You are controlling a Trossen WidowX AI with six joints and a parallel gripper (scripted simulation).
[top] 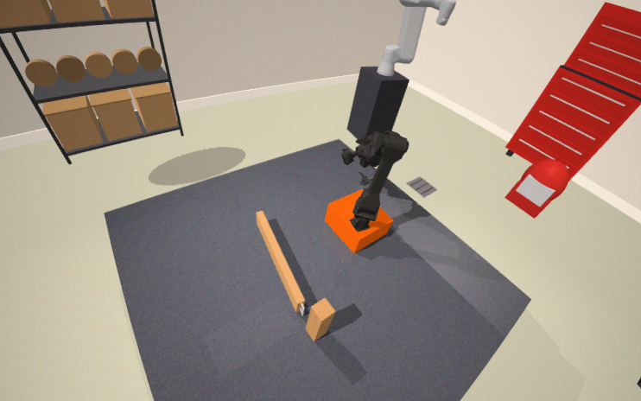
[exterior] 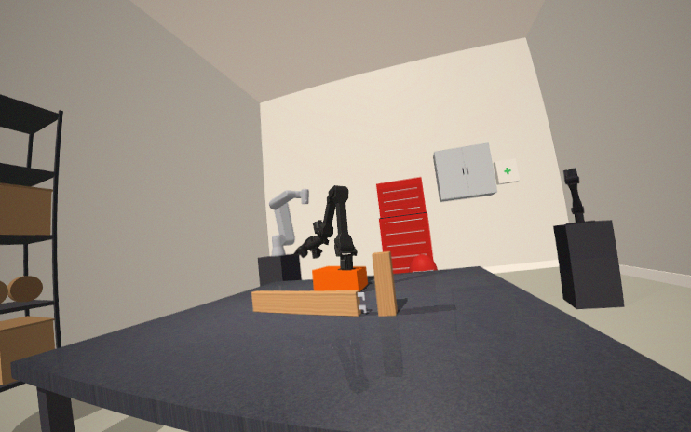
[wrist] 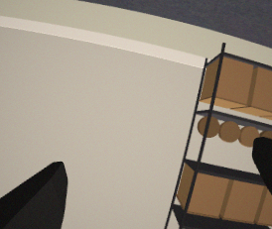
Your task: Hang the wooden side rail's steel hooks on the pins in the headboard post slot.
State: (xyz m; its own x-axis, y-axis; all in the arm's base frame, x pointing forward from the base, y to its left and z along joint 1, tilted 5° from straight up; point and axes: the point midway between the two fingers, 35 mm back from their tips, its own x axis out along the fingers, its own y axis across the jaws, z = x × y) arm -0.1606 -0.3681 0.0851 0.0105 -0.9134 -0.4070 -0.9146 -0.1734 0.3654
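Now: the upright headboard post 670 mm to the left of my gripper tip, 490 mm ahead of it and 100 mm below it.
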